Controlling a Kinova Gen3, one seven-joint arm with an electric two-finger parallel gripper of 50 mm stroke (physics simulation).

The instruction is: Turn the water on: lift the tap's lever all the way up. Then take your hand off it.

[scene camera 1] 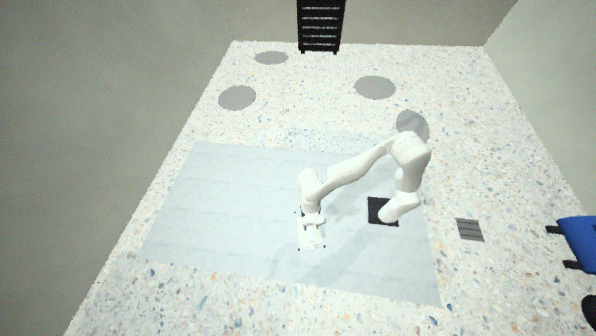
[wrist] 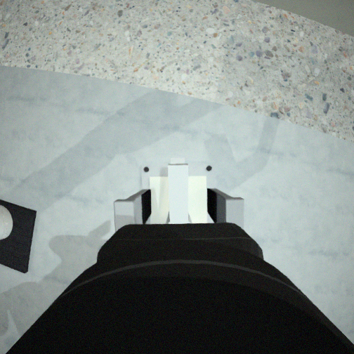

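Where they show: gripper, fingertip midpoint: (scene camera 1: 311, 227); arm's base, origin of the base link: (scene camera 1: 386, 215).
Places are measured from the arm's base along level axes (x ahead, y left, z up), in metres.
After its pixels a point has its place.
The white tap (scene camera 1: 311, 238) @(x 0.403, y 0.269, z 0.176 m) stands on its pale base plate (wrist: 194, 168), which has dark screws at its corners. In the wrist view a narrow white bar (wrist: 178, 192), which looks like the tap's lever, runs up the middle in front of a cream block (wrist: 199, 195). Its exact tilt is hard to tell from above. My gripper (scene camera 1: 313, 220) @(x 0.413, y 0.243, z 0.283 m) (wrist: 178, 200) is open. Its two fingers stand wide to the left and right of the bar in the wrist view, with a visible gap on each side. The near end of the bar is hidden by the gripper's dark body.
The tap and my arm stand on a pale blue rectangular surface (scene camera 1: 225, 200) @(x 1.009, y 0.142, z -0.011 m). A black square plate (scene camera 1: 376, 207) @(x 0.058, y -0.038, z 0.000 m) (wrist: 22, 240) lies under the arm's base. A grey grate (scene camera 1: 469, 229) and a blue object (scene camera 1: 580, 240) are on the right. A black rack (scene camera 1: 300, 30) stands at the back.
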